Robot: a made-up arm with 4 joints. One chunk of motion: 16 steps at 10 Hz.
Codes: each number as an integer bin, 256 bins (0 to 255) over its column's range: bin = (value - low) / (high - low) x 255, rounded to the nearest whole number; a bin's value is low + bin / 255 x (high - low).
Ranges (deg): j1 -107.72..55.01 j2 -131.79..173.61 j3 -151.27..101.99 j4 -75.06..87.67
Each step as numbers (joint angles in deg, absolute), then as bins.
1 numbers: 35.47 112.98 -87.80 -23.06
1 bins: 224 204 64 81
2 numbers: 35.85 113.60 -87.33 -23.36
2 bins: 225 205 64 81
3 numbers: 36.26 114.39 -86.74 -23.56
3 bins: 226 206 65 81
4 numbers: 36.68 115.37 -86.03 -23.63
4 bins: 226 206 66 81
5 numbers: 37.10 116.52 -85.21 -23.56
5 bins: 227 207 67 81
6 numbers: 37.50 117.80 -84.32 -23.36
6 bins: 228 208 67 81
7 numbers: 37.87 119.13 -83.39 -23.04
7 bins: 228 210 68 82
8 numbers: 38.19 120.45 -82.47 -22.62
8 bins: 229 211 69 82
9 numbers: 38.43 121.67 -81.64 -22.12
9 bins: 229 212 70 83
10 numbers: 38.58 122.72 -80.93 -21.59
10 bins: 229 213 71 84
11 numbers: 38.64 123.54 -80.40 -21.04
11 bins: 229 213 71 85
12 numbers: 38.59 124.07 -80.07 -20.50
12 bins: 229 214 72 85
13 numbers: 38.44 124.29 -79.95 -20.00
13 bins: 229 214 72 86
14 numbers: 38.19 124.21 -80.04 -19.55
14 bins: 229 214 72 87
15 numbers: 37.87 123.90 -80.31 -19.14
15 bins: 228 213 71 88
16 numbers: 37.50 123.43 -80.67 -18.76
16 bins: 228 213 71 88
